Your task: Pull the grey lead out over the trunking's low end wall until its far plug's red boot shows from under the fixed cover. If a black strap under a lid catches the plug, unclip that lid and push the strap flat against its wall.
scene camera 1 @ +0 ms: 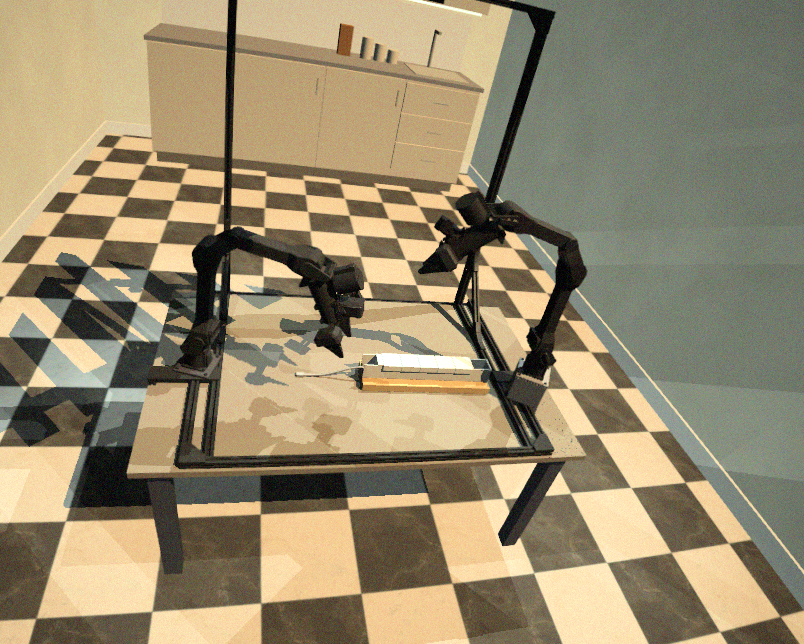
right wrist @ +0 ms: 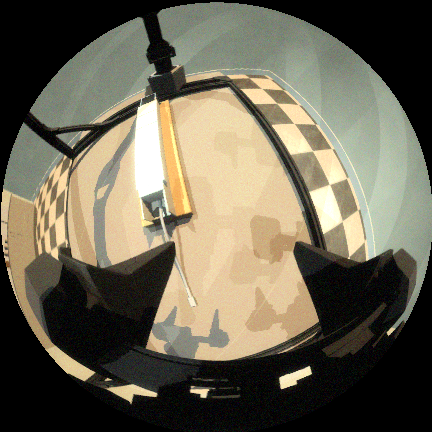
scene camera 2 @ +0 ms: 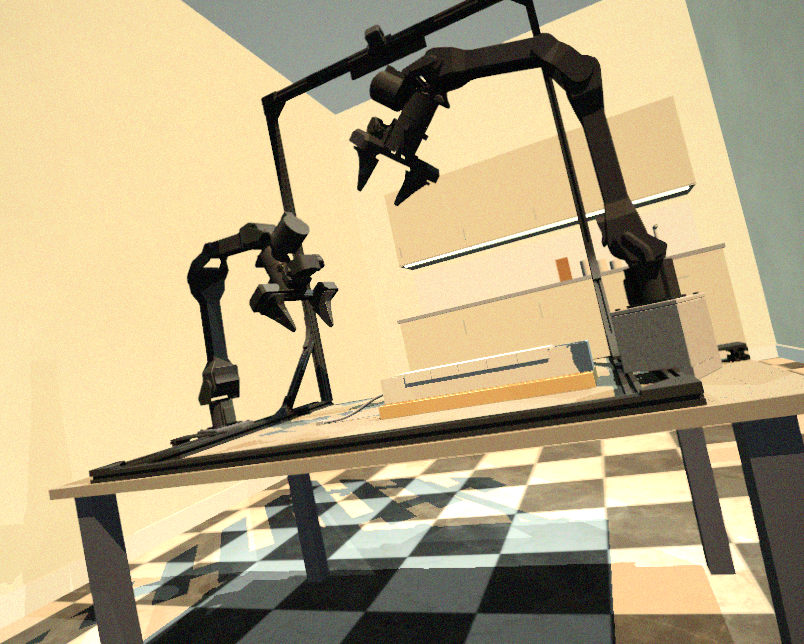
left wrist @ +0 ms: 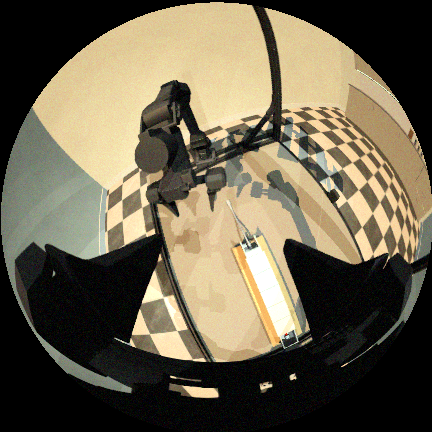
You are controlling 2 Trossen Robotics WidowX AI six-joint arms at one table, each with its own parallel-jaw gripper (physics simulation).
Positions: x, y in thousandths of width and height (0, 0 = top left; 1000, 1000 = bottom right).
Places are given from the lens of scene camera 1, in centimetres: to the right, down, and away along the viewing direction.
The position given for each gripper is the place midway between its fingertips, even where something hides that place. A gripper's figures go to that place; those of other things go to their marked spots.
left gripper (scene camera 1: 524, 417): 5, -14, 130
right gripper (scene camera 1: 430, 538): -15, 6, 134
trunking (scene camera 1: 465, 588): -8, 17, 153
